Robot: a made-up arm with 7 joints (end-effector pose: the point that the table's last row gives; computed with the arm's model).
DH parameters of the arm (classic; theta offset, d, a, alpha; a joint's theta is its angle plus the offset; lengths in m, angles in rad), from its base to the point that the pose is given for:
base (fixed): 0 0 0 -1.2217
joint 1: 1.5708 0 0 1.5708
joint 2: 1.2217 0 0 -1.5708
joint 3: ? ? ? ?
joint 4: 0 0 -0.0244 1.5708
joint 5: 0 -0.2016 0 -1.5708
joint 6: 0 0 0 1.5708
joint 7: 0 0 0 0
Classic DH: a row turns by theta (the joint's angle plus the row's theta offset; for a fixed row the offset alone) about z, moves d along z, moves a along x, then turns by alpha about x.
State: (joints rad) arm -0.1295 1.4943 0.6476 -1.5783 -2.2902 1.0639 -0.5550
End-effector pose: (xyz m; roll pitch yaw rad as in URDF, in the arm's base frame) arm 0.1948 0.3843 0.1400 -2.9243 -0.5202 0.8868
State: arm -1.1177 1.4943 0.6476 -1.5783 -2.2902 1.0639 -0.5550
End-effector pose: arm 0.1070 0.3287 0.2928 2.1921 -0.9739 1.3851
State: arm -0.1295 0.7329 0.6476 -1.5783 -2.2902 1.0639 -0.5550
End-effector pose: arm 0.2303 0.3554 -0.1610 2.9060 0.0980 0.8910
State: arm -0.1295 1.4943 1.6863 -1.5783 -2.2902 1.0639 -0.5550
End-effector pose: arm -0.0356 0.4016 0.2067 2.0673 -0.7314 1.8059
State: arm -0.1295 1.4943 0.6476 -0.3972 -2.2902 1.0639 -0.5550
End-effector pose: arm 0.0986 0.5543 0.0259 -3.0042 0.2742 1.7927
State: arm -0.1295 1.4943 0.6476 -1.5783 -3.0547 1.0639 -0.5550
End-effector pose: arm 0.1948 0.3843 0.1400 -2.5320 -0.9888 1.1533
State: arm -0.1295 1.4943 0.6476 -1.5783 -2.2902 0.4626 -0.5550
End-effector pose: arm 0.1948 0.3843 0.1400 -2.6523 -0.0413 1.0683
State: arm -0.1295 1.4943 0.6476 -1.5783 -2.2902 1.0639 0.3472
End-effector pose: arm 0.1948 0.3843 0.1400 -2.6033 -0.1620 -0.0022
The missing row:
joint 3: -1.5708 -0.36 0.0404 -1.5708
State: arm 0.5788 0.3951 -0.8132 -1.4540 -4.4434 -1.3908 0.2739
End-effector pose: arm -0.0904 0.0049 -0.4632 -1.0848 -0.4698 2.2953
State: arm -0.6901 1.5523 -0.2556 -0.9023 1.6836 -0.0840 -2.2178
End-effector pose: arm 0.2798 0.4469 0.0988 2.0092 0.2950 -0.9470
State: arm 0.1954 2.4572 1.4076 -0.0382 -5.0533 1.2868 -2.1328
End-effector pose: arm 0.0636 0.3397 0.4443 1.3586 0.1110 -0.9469
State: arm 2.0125 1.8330 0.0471 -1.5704 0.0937 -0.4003 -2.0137
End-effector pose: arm -0.1232 0.4324 -0.0651 0.0975 -0.2843 2.9960
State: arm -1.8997 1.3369 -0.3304 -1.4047 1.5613 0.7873 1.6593
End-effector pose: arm 0.2059 0.1835 0.3917 -2.1040 -0.2350 0.9534
